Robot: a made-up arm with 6 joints. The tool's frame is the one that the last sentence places.
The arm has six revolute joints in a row. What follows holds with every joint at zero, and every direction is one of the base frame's.
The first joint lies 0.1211 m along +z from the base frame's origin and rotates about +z.
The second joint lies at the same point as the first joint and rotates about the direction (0.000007, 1, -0.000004).
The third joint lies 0.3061 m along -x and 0.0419 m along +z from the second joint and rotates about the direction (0.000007, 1, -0.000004).
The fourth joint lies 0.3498 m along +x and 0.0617 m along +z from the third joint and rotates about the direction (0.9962, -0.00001, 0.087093).
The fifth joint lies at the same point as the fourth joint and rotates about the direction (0.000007, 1, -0.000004).
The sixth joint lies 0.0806 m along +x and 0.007 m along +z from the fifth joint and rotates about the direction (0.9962, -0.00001, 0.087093).
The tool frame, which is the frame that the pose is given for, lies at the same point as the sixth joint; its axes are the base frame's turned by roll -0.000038, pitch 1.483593 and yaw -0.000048 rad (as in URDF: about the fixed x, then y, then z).
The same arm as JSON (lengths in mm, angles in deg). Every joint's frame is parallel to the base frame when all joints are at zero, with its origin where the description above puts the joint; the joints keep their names.
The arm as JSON. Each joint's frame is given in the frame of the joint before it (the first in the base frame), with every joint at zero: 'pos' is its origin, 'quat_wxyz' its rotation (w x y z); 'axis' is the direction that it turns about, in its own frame. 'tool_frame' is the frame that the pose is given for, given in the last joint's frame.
{"length_unit": "mm", "angle_unit": "deg", "joints": [
  {"joint": "joint 1", "pos": [0.0, 0.0, 121.1], "quat_wxyz": [1.0, 0.0, 0.0, 0.0], "axis": [0.0, 0.0, 1.0]},
  {"joint": "joint 2", "pos": [0.0, 0.0, 0.0], "quat_wxyz": [1.0, 0.0, 0.0, 0.0], "axis": [0.0, 1.0, 0.0]},
  {"joint": "joint 3", "pos": [-306.1, 0.0, 41.9], "quat_wxyz": [1.0, 0.0, 0.0, 0.0], "axis": [0.0, 1.0, 0.0]},
  {"joint": "joint 4", "pos": [349.8, 0.0, 61.7], "quat_wxyz": [1.0, 0.0, 0.0, 0.0], "axis": [0.9962, 0.0, 0.0871]},
  {"joint": "joint 5", "pos": [0.0, 0.0, 0.0], "quat_wxyz": [1.0, 0.0, 0.0, 0.0], "axis": [0.0, 1.0, 0.0]},
  {"joint": "joint 6", "pos": [80.6, 0.0, 7.0], "quat_wxyz": [1.0, 0.0, 0.0, 0.0], "axis": [0.9962, 0.0, 0.0871]}
], "tool_frame": {"pos": [0.0, 0.0, 0.0], "quat_wxyz": [0.737256, 0.000002, 0.675613, -0.000005]}}

